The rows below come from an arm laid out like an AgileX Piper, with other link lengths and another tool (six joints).
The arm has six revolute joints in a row. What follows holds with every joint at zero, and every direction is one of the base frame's.
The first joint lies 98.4 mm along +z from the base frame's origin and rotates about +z.
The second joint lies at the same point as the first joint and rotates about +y.
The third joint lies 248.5 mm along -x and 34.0 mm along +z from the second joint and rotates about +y.
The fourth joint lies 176.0 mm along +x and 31.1 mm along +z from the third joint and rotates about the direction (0.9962, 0, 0.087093).
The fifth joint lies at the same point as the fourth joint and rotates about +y.
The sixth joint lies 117.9 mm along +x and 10.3 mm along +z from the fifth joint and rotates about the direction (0.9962, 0, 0.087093).
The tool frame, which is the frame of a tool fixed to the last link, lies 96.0 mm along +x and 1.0 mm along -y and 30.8 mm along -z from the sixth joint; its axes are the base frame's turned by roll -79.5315, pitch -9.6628 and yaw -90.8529 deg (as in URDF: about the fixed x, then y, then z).
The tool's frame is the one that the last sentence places.
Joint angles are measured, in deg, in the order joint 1, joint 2, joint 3, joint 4, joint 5, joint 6. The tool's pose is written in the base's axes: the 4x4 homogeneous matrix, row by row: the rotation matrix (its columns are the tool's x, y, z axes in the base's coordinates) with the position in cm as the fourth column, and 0 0 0 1 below. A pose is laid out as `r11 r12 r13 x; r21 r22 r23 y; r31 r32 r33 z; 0 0 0 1`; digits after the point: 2 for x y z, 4 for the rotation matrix.
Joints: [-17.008, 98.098, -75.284, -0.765, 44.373, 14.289]
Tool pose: -0.3555 -0.7774 0.5189 29.62; -0.9343 0.3103 -0.1754 -8.40; -0.0247 -0.5472 -0.8367 9.53; 0 0 0 1
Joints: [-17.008, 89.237, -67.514, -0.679, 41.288, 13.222]
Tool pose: -0.3387 -0.7434 0.5768 27.44; -0.9407 0.2813 -0.1897 -7.77; -0.0212 -0.6068 -0.7946 11.15; 0 0 0 1
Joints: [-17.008, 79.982, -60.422, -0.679, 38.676, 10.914]
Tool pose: -0.3059 -0.7055 0.6394 25.19; -0.9521 0.2275 -0.2045 -7.24; -0.0012 -0.6713 -0.7412 12.70; 0 0 0 1
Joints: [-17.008, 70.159, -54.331, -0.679, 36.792, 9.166]
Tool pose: -0.2837 -0.6482 0.7066 22.98; -0.9587 0.1780 -0.2217 -6.68; 0.0179 -0.7403 -0.6720 14.34; 0 0 0 1
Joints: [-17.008, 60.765, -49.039, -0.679, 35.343, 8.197]
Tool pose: -0.2742 -0.5815 0.7660 20.91; -0.9612 0.1398 -0.2379 -6.11; 0.0312 -0.8014 -0.5973 15.61; 0 0 0 1
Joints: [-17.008, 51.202, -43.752, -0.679, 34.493, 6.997]
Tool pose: -0.2644 -0.5164 0.8145 18.69; -0.9631 0.0980 -0.2505 -5.51; 0.0495 -0.8507 -0.5233 16.33; 0 0 0 1
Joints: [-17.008, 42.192, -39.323, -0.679, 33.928, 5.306]
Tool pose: -0.2532 -0.4491 0.8568 16.77; -0.9643 0.0468 -0.2605 -5.04; 0.0769 -0.8923 -0.4449 16.82; 0 0 0 1
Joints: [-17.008, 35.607, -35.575, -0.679, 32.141, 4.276]
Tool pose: -0.2506 -0.3835 0.8889 15.68; -0.9633 0.0079 -0.2682 -4.78; 0.0958 -0.9235 -0.3714 17.05; 0 0 0 1
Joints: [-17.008, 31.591, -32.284, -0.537, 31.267, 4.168]
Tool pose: -0.2520 -0.3585 0.8989 14.88; -0.9629 0.0005 -0.2697 -4.50; 0.0962 -0.9335 -0.3454 16.43; 0 0 0 1
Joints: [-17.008, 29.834, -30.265, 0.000, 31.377, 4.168]
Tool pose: -0.2508 -0.3618 0.8979 14.40; -0.9641 0.0103 -0.2652 -4.21; 0.0867 -0.9322 -0.3514 15.64; 0 0 0 1
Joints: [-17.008, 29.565, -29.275, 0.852, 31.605, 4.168]
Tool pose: -0.2486 -0.3725 0.8941 14.23; -0.9660 0.0275 -0.2571 -3.94; 0.0712 -0.9276 -0.3667 15.04; 0 0 0 1
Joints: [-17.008, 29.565, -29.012, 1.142, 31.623, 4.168]
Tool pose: -0.2480 -0.3755 0.8930 14.20; -0.9665 0.0331 -0.2545 -3.85; 0.0660 -0.9262 -0.3712 14.88; 0 0 0 1
